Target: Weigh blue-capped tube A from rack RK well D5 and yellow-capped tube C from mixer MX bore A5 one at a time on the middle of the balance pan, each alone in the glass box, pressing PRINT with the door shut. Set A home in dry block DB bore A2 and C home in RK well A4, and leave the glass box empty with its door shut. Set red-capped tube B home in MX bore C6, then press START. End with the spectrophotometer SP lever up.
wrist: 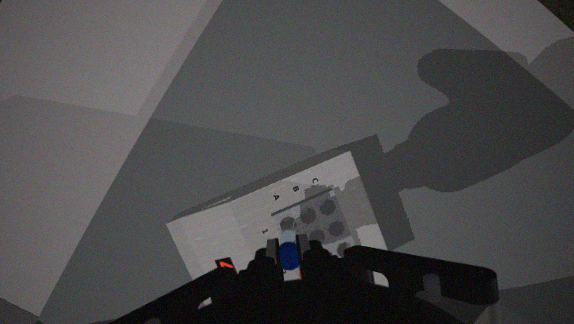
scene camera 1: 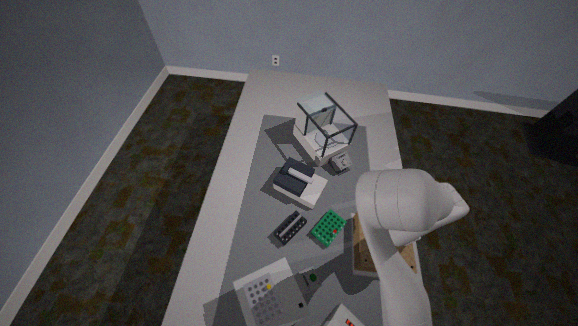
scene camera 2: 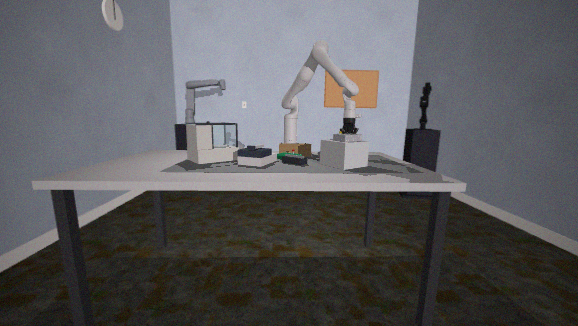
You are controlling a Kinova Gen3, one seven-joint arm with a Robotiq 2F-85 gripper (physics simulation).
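Seen in the pictures: gripper, between the fingertips: (wrist: 289, 252); arm's base, origin of its link: (scene camera 1: 395, 234) (scene camera 2: 290, 143).
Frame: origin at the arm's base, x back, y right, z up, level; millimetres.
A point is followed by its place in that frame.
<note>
My gripper (wrist: 289, 252) @[x -121, y -392, z 23 mm] (scene camera 2: 349, 132) @[x -121, y -392, z 23 mm] is shut on blue-capped tube A (wrist: 289, 257) @[x -114, y -395, z 47 mm], held upright over column A of dry block DB (wrist: 215, 235) @[x -84, y -357, z -19 mm] (scene camera 1: 340, 316) @[x -148, y -328, z -18 mm], just past well A1 in the wrist view. Whether its lower end is inside a well cannot be told. The arm hides the gripper in scene camera 1. Yellow-capped tube C (scene camera 1: 269, 286) @[x -391, y -328, z 114 mm] stands in mixer MX (scene camera 1: 289, 270) @[x -349, y -260, z 66 mm] (scene camera 2: 332, 154) @[x -446, y -291, z -2 mm]. Red-capped tube B (scene camera 1: 335, 231) @[x -223, y -56, z -15 mm] stands in the green rack RK (scene camera 1: 318, 235) @[x -280, y -84, z -39 mm]. The balance's glass box (scene camera 1: 342, 132) @[x -299, y 329, z 122 mm] looks empty; its door state is unclear. A green button (scene camera 1: 312, 277) @[x -268, y -246, z 3 mm] is beside MX.
A navy and white instrument (scene camera 1: 312, 192) @[x -351, y 83, z -25 mm] with a white bar stands between RK and the balance. A dark slotted block (scene camera 1: 284, 240) @[x -401, y -147, z -33 mm] lies left of RK. A small grey box (scene camera 1: 341, 162) @[x -258, y 265, z -1 mm] is beside the balance. A wooden tray (scene camera 1: 359, 260) @[x -119, y -138, z -2 mm] is partly behind the arm.
</note>
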